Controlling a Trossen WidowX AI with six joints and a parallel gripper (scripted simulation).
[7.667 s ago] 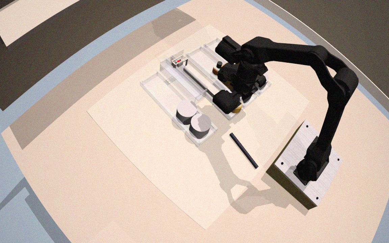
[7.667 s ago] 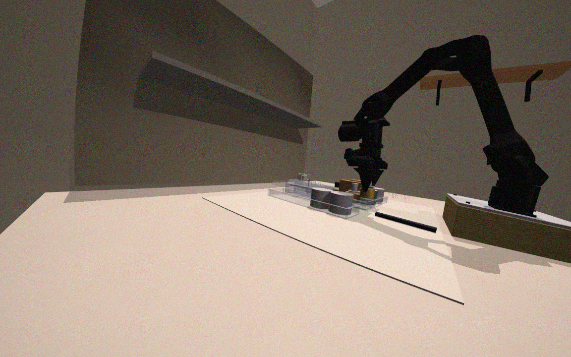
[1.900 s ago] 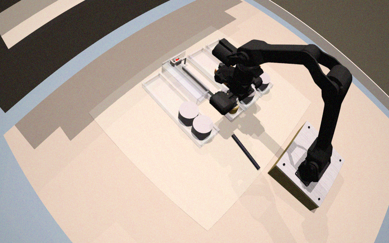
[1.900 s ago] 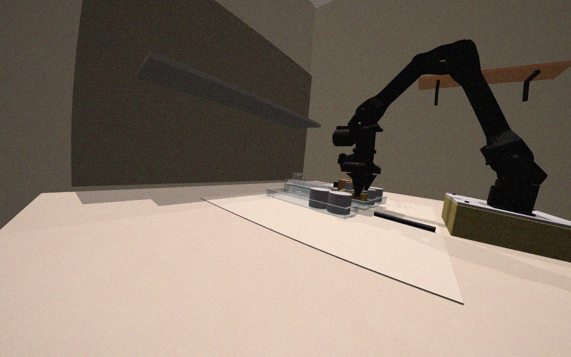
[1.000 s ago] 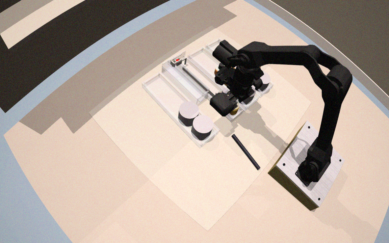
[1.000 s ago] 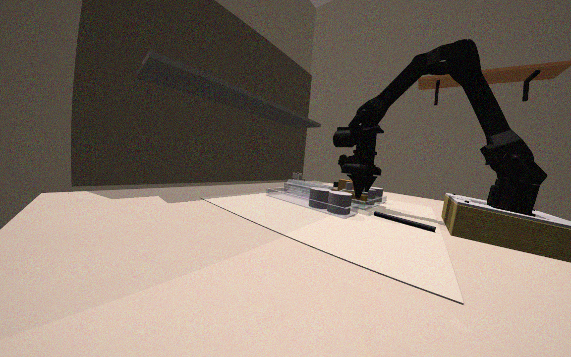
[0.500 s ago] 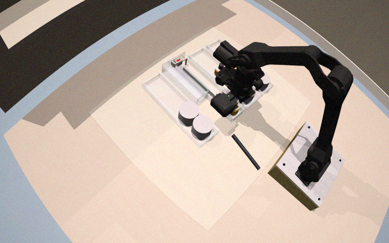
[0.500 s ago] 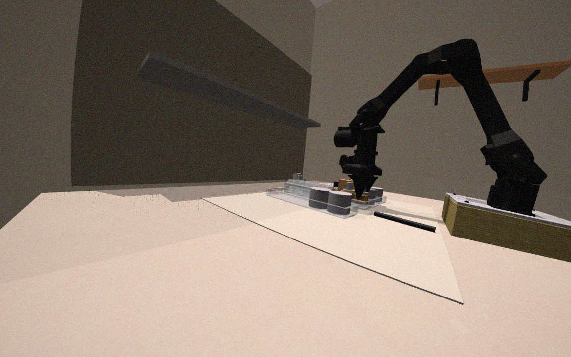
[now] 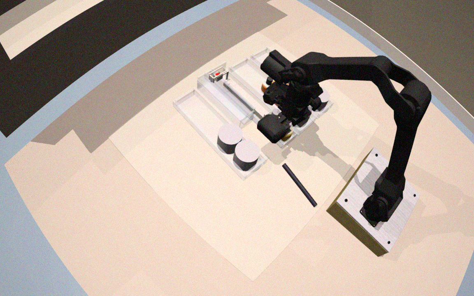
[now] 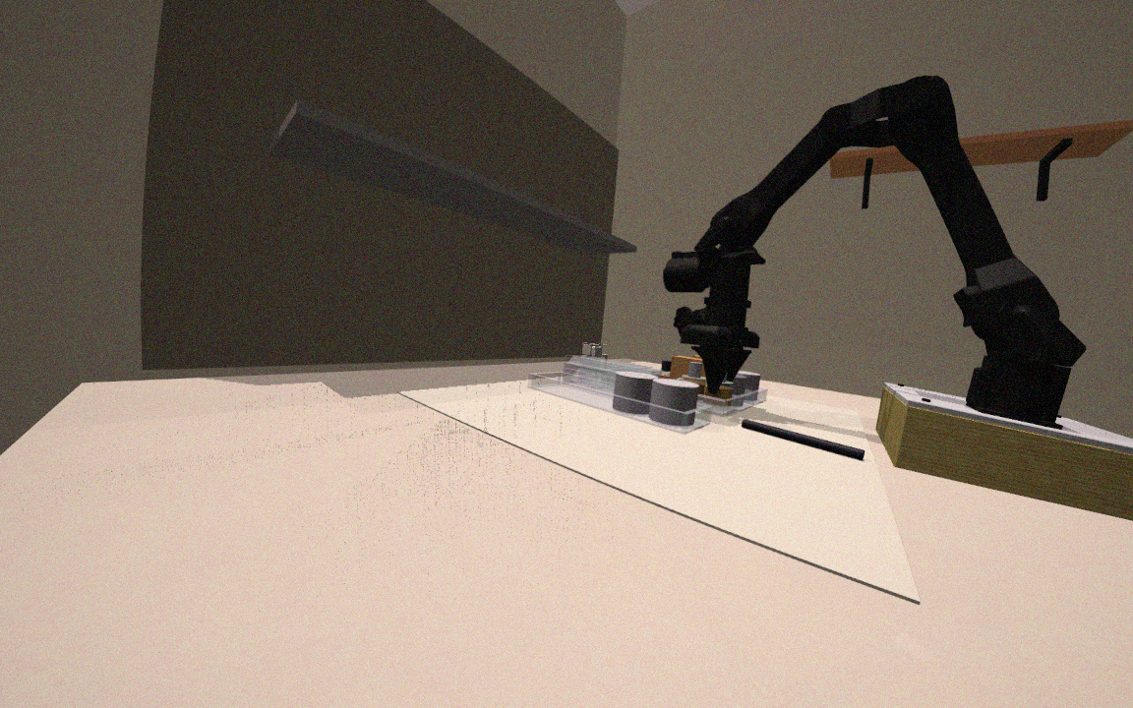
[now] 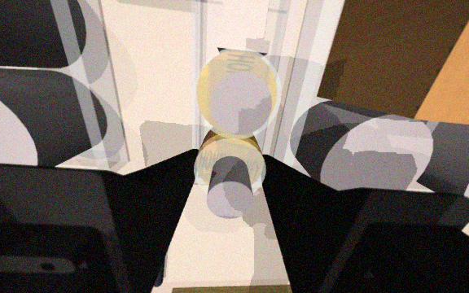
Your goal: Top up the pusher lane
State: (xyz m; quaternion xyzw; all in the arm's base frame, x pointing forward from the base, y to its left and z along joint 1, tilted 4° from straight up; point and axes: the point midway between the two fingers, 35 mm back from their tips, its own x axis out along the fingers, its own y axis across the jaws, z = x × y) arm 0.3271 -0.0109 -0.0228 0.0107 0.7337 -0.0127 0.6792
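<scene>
Now: gripper tip 13 cm past the black rod, 7 cm to the right of it and 3 cm above it.
</scene>
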